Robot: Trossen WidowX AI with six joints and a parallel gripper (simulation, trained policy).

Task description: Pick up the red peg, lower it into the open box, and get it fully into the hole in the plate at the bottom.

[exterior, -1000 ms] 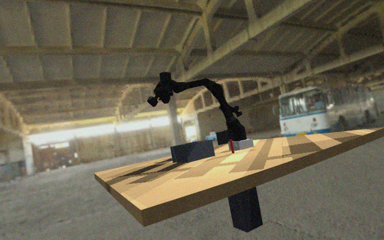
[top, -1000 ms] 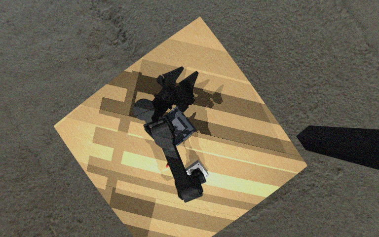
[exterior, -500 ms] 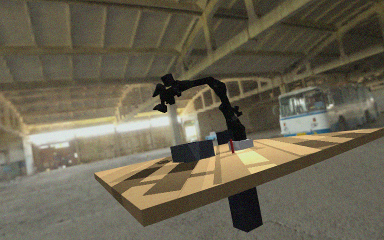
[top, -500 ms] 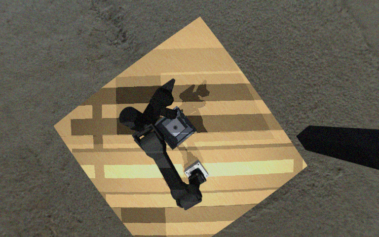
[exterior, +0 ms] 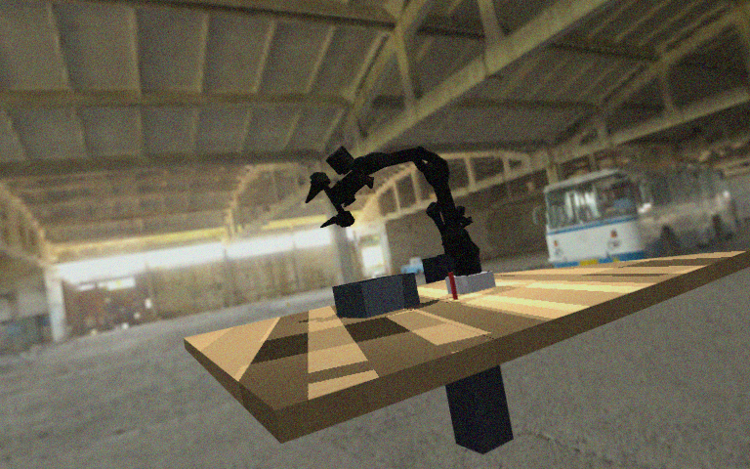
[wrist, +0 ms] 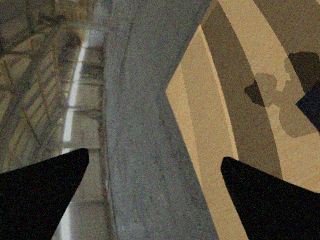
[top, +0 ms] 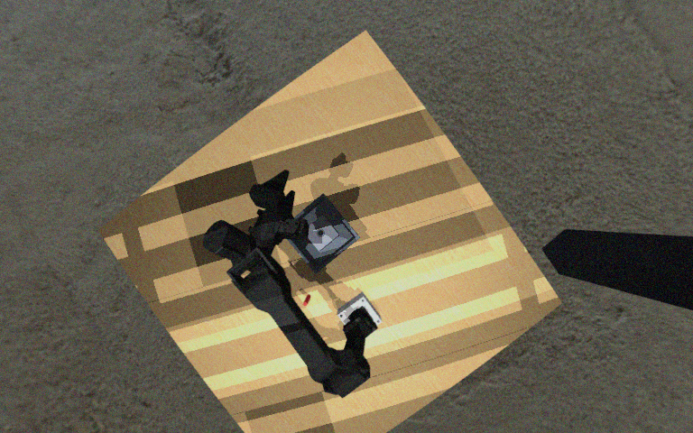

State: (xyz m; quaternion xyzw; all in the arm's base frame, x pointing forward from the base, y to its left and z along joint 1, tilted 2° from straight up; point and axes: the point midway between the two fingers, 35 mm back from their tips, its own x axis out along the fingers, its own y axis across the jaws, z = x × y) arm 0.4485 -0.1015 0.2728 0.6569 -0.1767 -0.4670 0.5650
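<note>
Now: gripper tip 300 mm past the red peg, 290 mm above it and 240 mm to the right of it. Also, from my gripper tip: pale plate (280 mm below, 140 mm behind, 50 mm to the left); dark box (300 mm below, 140 mm behind, 50 mm to the left).
</note>
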